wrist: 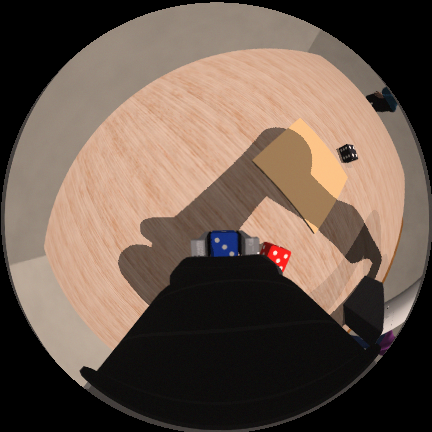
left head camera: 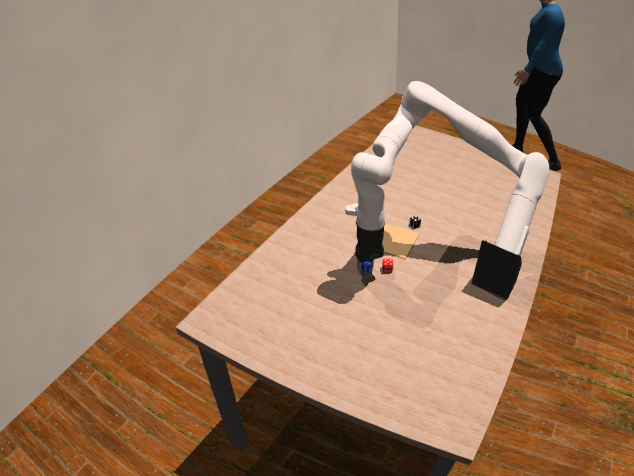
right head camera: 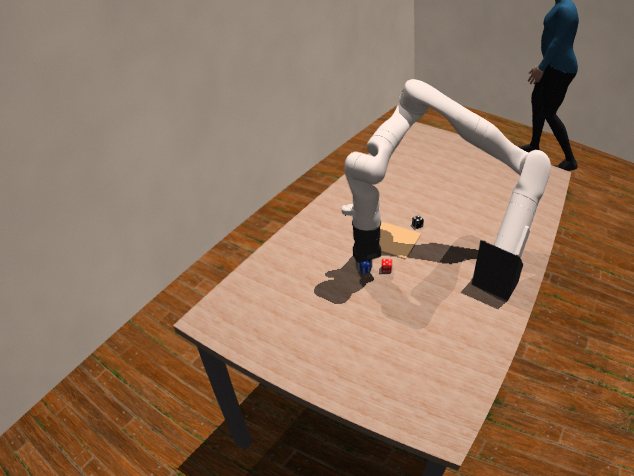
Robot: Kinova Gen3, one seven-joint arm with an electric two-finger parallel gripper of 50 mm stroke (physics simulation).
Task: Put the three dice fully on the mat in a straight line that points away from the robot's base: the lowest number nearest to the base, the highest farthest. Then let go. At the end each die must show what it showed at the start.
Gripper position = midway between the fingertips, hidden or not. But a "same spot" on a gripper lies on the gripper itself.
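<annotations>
My gripper appears in the wrist view [223, 239], and a tan mat appears there too. The left head camera view shows me my gripper and the tan mat as well. The tan mat can also be seen in the right head camera view [394, 240], together with my gripper. On the tan mat, [wrist: 298, 163] and [left head camera: 384, 240] are one and the same spot. On my gripper, [left head camera: 369, 246] and [right head camera: 365, 246] are the same spot too.
</annotations>
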